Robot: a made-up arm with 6 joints.
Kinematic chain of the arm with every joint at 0, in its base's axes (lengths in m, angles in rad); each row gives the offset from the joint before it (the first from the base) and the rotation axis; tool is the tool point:
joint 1: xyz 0 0 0.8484 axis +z
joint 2: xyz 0.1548 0 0 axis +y
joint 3: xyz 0 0 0.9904 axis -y
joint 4: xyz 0 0 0.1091 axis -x
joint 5: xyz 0.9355 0 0 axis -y
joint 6: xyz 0.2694 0 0 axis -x
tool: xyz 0 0 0
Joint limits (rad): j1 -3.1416..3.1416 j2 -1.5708..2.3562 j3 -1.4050..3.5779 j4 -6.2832..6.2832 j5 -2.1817..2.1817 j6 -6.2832..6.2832
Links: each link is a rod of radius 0.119 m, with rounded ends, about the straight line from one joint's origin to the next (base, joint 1, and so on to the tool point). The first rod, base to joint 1, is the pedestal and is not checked.
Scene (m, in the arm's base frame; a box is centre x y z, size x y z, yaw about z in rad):
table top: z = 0
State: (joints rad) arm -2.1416 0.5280 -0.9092 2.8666 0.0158 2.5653
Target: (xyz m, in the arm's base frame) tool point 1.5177 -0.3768 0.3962
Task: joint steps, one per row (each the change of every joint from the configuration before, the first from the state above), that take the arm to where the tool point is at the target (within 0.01 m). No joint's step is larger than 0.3 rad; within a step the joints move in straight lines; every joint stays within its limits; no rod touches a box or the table.
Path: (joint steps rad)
1: 0.2716 0.0576 0.0997 0.0033 -0.0114 0.0000
2: 0.2715 0.0576 0.0996 0.0033 -0.0113 0.0000
3: 0.2716 0.0575 0.0997 0.0033 -0.0114 0.0000
4: 0.2716 0.0576 0.0997 0.0033 -0.0113 0.0000
5: 0.2715 0.0576 0.0996 0.0033 -0.0114 0.0000
6: 0.2716 0.0576 0.0997 0.0033 -0.0113 0.0000
7: 0.2716 0.0576 0.0996 0.0033 -0.0114 0.0000

